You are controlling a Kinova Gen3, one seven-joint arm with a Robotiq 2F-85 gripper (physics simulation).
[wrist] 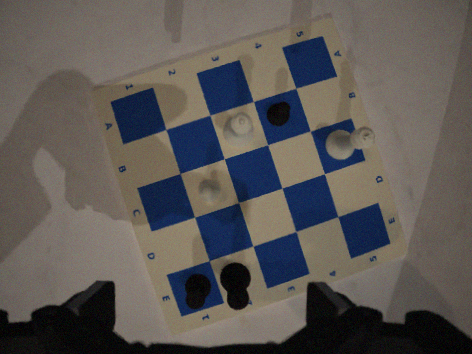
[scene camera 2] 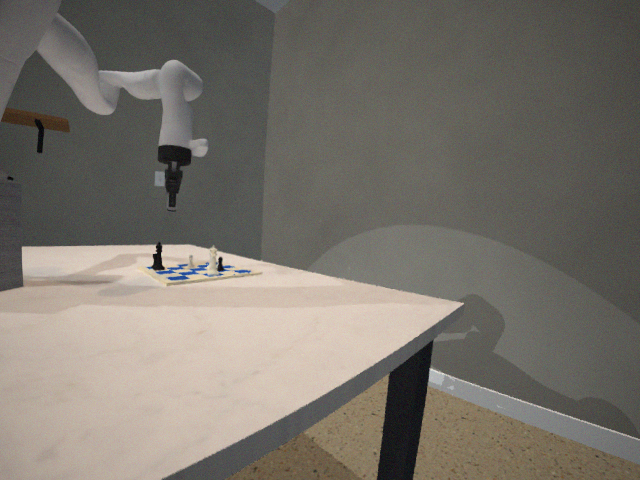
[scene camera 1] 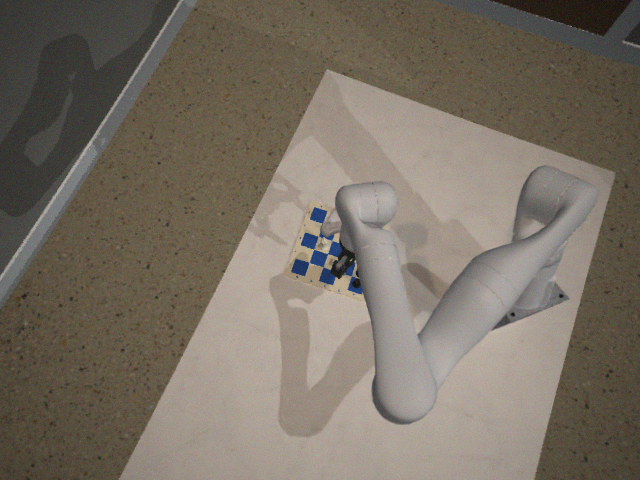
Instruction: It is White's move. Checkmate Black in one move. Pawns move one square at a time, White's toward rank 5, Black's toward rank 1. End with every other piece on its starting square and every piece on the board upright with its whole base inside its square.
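Frame: origin at the arm's base, x ahead, y left, z up, level; millimetres.
Seen in the pictures: gripper, fingertip midpoint: [wrist: 211, 304] [scene camera 2: 171, 210].
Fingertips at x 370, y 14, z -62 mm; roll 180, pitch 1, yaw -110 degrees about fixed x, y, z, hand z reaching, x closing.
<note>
A point is followed by its place in that frame.
My gripper [scene camera 1: 339, 270] [scene camera 2: 171, 208] {x 370, y 14, z -62 mm} [wrist: 211, 304] {x 370, y 14, z -62 mm} is open and empty, high above the chessboard [scene camera 1: 287, 274] {x 520, y 67, z -199 mm} [scene camera 2: 168, 283] {x 306, y -141, z -200 mm} [wrist: 172, 325] {x 318, y 73, z -198 mm}. In the wrist view, a tall white piece [wrist: 341, 144] {x 414, y -106, z -178 mm} [scene camera 2: 212, 260] {x 410, y -115, z -167 mm} stands on C5. A white piece [wrist: 239, 127] {x 450, y -32, z -149 mm} [scene camera 1: 323, 242] {x 452, y -28, z -150 mm} stands on B3, with a small black piece [wrist: 278, 114] {x 453, y -67, z -177 mm} [scene camera 2: 220, 265] {x 453, y -74, z -187 mm} on B4. A small white piece [wrist: 210, 191] {x 415, y 2, z -167 mm} [scene camera 2: 191, 261] {x 415, y 0, z -183 mm} stands on C2. A tall black piece [wrist: 235, 278] {x 345, y 7, z -176 mm} stands on E2, beside a shorter black piece [wrist: 197, 286] {x 347, y 38, z -183 mm} [scene camera 1: 356, 283] {x 343, y 47, z -166 mm} on E1. The arm hides part of the board in scene camera 1.
The board lies on a pale table [scene camera 1: 232, 361] {x 581, y 312, z -204 mm} [scene camera 2: 206, 351] {x 238, y -415, z -204 mm}. The arm's bent links [scene camera 1: 395, 330] {x 276, y 222, z 324 mm} [scene camera 2: 175, 113] {x 352, y -18, z 159 mm} reach over the board from the robot's base [scene camera 1: 535, 310] {x -24, y 41, z 20 mm}. One table edge runs near the board's A side. Arm shadows fall across the board.
</note>
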